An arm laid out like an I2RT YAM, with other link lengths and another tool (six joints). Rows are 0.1 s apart.
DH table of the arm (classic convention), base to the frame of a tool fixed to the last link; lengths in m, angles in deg. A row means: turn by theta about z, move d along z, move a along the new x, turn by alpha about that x. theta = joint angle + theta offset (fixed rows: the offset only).
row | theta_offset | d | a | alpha
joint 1 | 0 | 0.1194 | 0.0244 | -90
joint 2 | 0 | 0 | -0.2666 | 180
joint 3 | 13.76 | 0 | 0.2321 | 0
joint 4 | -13.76 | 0.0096 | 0.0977 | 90
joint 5 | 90 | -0.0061 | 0 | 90
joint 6 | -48.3 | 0.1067 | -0.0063 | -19.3
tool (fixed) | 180 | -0.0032 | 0 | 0
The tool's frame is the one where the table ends.
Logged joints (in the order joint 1, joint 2, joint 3, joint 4, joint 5, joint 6), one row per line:
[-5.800 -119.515 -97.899 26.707 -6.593 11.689]
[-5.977 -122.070 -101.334 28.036 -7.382 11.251]
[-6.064 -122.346 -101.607 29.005 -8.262 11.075]
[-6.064 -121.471 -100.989 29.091 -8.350 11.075]
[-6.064 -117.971 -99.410 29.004 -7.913 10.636]
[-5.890 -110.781 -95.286 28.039 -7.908 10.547]
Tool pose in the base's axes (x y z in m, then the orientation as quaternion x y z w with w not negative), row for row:
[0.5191 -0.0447 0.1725 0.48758 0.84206 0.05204 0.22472]
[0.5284 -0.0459 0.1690 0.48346 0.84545 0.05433 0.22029]
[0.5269 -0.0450 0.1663 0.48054 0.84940 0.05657 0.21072]
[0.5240 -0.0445 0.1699 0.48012 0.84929 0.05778 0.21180]
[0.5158 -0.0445 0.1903 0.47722 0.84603 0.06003 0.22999]
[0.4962 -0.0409 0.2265 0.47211 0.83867 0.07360 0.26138]
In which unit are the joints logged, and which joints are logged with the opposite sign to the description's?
The joints are logged in degrees. Opposite sign: joint 2, joint 3, joint 4.
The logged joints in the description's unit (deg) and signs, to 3 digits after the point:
[-5.800 119.515 97.899 -26.707 -6.593 11.689]
[-5.977 122.070 101.334 -28.036 -7.382 11.251]
[-6.064 122.346 101.607 -29.005 -8.262 11.075]
[-6.064 121.471 100.989 -29.091 -8.350 11.075]
[-6.064 117.971 99.410 -29.004 -7.913 10.636]
[-5.890 110.781 95.286 -28.039 -7.908 10.547]

